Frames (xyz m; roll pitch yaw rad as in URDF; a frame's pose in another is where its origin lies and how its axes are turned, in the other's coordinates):
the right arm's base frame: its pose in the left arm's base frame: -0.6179 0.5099 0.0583 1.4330 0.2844 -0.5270
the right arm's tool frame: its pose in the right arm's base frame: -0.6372 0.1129 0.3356 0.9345 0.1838 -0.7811
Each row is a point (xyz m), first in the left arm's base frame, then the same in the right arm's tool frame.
Working: the left arm's base frame: its pose in the right arm's tool frame: 0.9965 0.6034 -0.8201 -2.5639 1.0710 0.3506

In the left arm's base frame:
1: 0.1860 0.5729 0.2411
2: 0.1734 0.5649 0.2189
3: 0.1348 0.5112 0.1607
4: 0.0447 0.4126 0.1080
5: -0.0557 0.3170 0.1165
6: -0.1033 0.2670 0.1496
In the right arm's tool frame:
1: 0.7754 0.1517 -1.2301
2: 0.7906 0.1515 -1.2080
3: 0.8330 0.1811 -1.1367
4: 0.8547 0.2463 -1.0107
5: 0.8176 0.3230 -0.9010
6: 0.7753 0.3713 -0.8594

